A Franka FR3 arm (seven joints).
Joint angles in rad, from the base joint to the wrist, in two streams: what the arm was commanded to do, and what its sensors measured. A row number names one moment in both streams.
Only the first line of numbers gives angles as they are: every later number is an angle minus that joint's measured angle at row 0.
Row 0, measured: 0.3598 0.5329 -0.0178 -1.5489 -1.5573 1.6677 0.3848
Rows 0 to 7, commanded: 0.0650 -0.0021 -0.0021 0.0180 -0.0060 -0.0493 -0.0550; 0.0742 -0.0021 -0.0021 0.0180 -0.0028 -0.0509 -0.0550; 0.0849 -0.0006 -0.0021 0.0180 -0.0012 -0.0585 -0.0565; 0.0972 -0.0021 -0.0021 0.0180 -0.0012 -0.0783 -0.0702; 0.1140 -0.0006 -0.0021 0.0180 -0.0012 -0.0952 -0.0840; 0.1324 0.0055 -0.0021 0.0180 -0.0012 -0.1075 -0.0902; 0.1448 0.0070 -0.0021 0.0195 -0.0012 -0.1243 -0.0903; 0.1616 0.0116 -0.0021 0.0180 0.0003 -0.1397 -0.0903
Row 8, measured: 0.0984 0.0006 0.0026 -0.0084 0.0426 -0.1153 0.0006
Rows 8 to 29, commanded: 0.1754 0.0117 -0.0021 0.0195 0.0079 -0.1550 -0.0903; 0.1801 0.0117 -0.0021 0.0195 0.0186 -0.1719 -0.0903; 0.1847 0.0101 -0.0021 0.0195 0.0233 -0.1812 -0.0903; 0.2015 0.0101 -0.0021 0.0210 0.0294 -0.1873 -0.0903; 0.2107 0.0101 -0.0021 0.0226 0.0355 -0.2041 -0.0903; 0.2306 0.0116 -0.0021 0.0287 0.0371 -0.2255 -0.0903; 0.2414 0.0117 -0.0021 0.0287 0.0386 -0.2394 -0.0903; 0.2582 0.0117 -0.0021 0.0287 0.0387 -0.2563 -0.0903; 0.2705 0.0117 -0.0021 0.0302 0.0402 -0.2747 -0.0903; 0.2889 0.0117 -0.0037 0.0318 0.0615 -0.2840 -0.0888; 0.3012 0.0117 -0.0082 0.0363 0.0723 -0.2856 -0.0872; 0.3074 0.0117 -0.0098 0.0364 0.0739 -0.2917 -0.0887; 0.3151 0.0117 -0.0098 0.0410 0.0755 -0.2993 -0.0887; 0.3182 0.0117 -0.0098 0.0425 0.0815 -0.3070 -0.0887; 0.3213 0.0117 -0.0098 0.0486 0.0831 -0.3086 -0.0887; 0.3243 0.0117 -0.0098 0.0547 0.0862 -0.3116 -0.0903; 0.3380 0.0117 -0.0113 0.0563 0.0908 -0.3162 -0.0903; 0.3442 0.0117 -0.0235 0.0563 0.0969 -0.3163 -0.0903; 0.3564 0.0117 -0.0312 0.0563 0.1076 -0.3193 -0.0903; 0.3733 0.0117 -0.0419 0.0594 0.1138 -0.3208 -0.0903; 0.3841 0.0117 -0.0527 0.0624 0.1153 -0.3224 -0.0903; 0.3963 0.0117 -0.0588 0.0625 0.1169 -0.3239 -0.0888
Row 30, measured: 0.3329 0.0063 -0.0198 0.0032 0.1518 -0.2963 0.0060
